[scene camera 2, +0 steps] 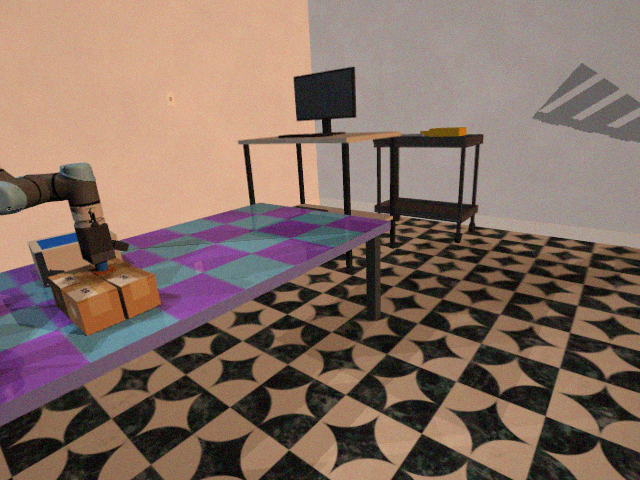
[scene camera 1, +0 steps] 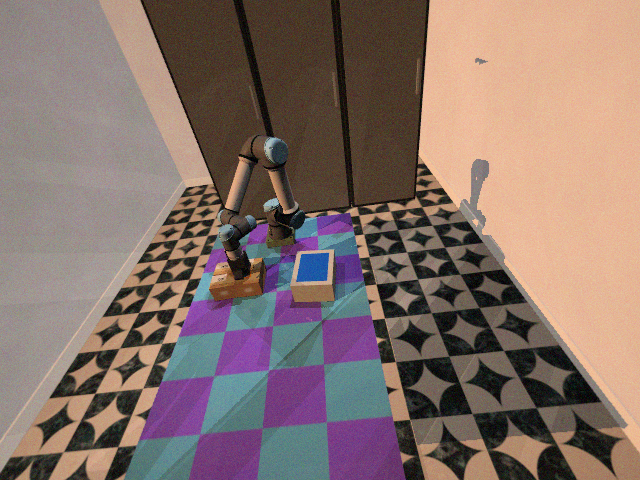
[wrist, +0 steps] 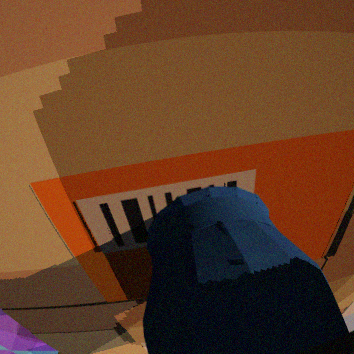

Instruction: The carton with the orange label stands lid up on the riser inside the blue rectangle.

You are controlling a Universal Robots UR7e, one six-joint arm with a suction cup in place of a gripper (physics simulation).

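Seen in the pictures: hand, tool point: (scene camera 2: 103, 273) (scene camera 1: 245, 276) (wrist: 198, 206); arm's base, link origin: (scene camera 1: 280, 232).
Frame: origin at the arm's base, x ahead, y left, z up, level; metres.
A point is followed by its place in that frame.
The carton with the orange label (scene camera 1: 251, 288) {z 0.008, x 0.469, y -0.105 m} (wrist: 200, 90) stands lid up in a block of touching cartons. Its orange label (wrist: 300, 200) {z 0.046, x 0.410, y -0.170 m} carries a barcode and fills much of the wrist view. My gripper, a blue suction cup (scene camera 1: 239, 277) {z 0.033, x 0.402, y -0.144 m} (scene camera 2: 102, 267) (wrist: 215, 195), is down on the label and shut on this carton, which still stands level with its neighbours. The cup hides part of the label. The pale riser (scene camera 1: 312, 294) {z 0.008, x 0.548, y 0.212 m} (scene camera 2: 64, 254) {z 0.046, x 0.371, y 0.129 m} stands apart, to the right of the cartons in scene camera 1, with the blue rectangle (scene camera 1: 312, 266) {z 0.073, x 0.422, y 0.221 m} (scene camera 2: 57, 240) {z 0.073, x 0.382, y 0.238 m} on its top.
Neighbouring cartons with white labels (scene camera 2: 98, 312) {z 0.001, x 0.324, y -0.323 m} (scene camera 2: 142, 294) {z 0.003, x 0.437, y -0.319 m} touch the orange-labelled one. The checkered table (scene camera 1: 297, 346) {z -0.047, x 0.787, y 0.141 m} (scene camera 2: 248, 263) {z -0.047, x 0.821, y -0.276 m} carries the cartons, riser and arm base (scene camera 1: 280, 238) {z 0.008, x 0.075, y 0.008 m}. A dark cabinet (scene camera 1: 305, 103) stands behind the arm. A desk with a monitor (scene camera 2: 324, 95) and a cart (scene camera 2: 429, 140) stand farther off.
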